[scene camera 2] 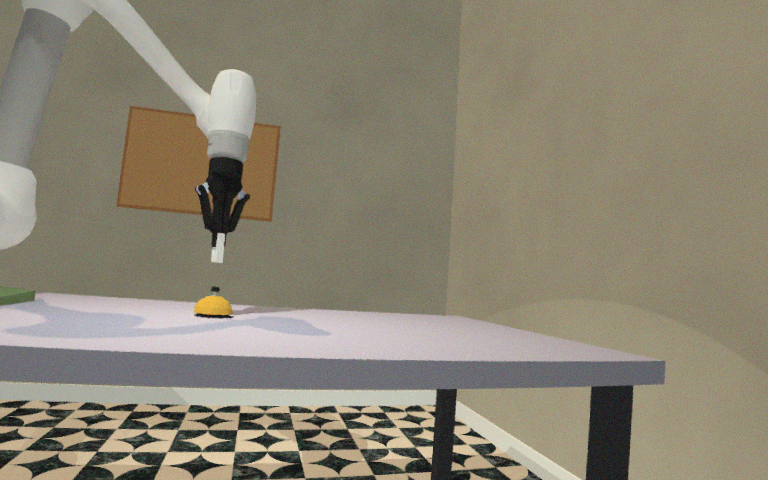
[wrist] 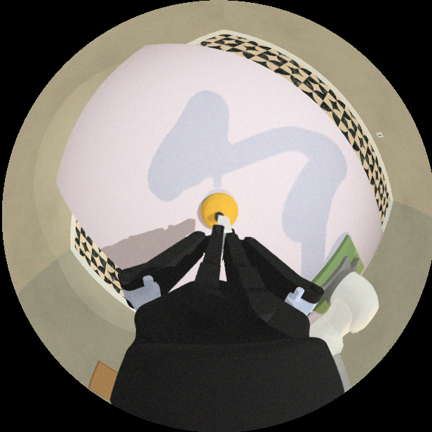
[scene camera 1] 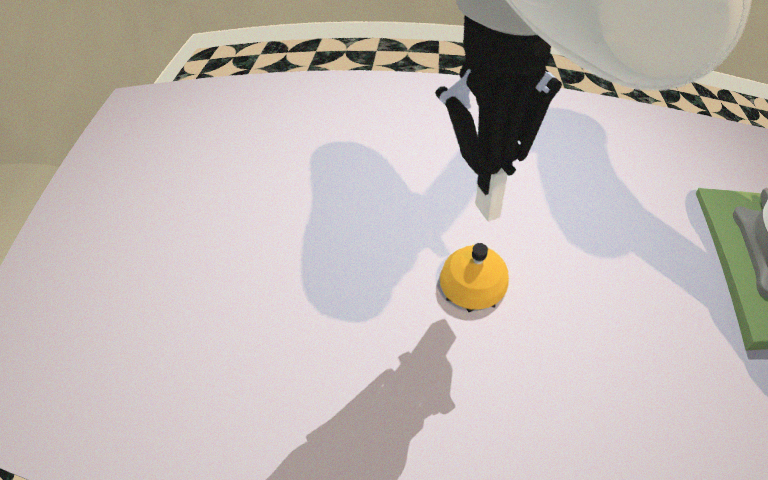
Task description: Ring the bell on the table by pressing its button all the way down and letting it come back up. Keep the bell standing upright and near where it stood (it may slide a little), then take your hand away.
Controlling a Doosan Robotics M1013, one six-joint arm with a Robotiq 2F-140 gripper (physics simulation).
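Places are measured from the arm's base along level axes (x ahead, y left, z up), in millimetres.
Pixels of known places: gripper, fingertip midpoint: (scene camera 2: 216, 262) (scene camera 1: 487, 210).
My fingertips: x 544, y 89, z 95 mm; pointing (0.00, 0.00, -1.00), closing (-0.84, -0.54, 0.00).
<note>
Behind a point stands the place of what it marks.
The bell has a yellow dome (scene camera 1: 474, 283) {x 547, y 122, z 10 mm} (scene camera 2: 212, 306) {x 549, y 58, z -2 mm} (wrist: 220, 204) and stands upright on the pale table (scene camera 1: 169, 367) {x 889, y 283, z -27 mm} (scene camera 2: 396, 339) {x 916, y -141, z -27 mm} (wrist: 110, 150). Its black button (scene camera 1: 479, 251) {x 547, y 99, z 39 mm} (scene camera 2: 214, 289) {x 545, y 87, z 34 mm} (wrist: 219, 216) stands up on a short light stem above the dome. My gripper (scene camera 1: 490, 198) {x 544, y 89, z 95 mm} (scene camera 2: 218, 249) {x 544, y 89, z 95 mm} (wrist: 221, 224) is shut with nothing held. Its light fingertips point down and hang above the bell, with a clear gap over the button in the second scene view. In the wrist view the fingertips overlap the near edge of the dome and lie beside the button.
A green board (scene camera 1: 727, 271) {x 135, y 37, z -16 mm} (scene camera 2: 16, 295) {x 132, y 82, z -9 mm} (wrist: 345, 252) lies at one side of the table, with the grey and white arm base on it in the wrist view. An orange-brown panel (scene camera 2: 164, 164) hangs on the wall behind the arm.
</note>
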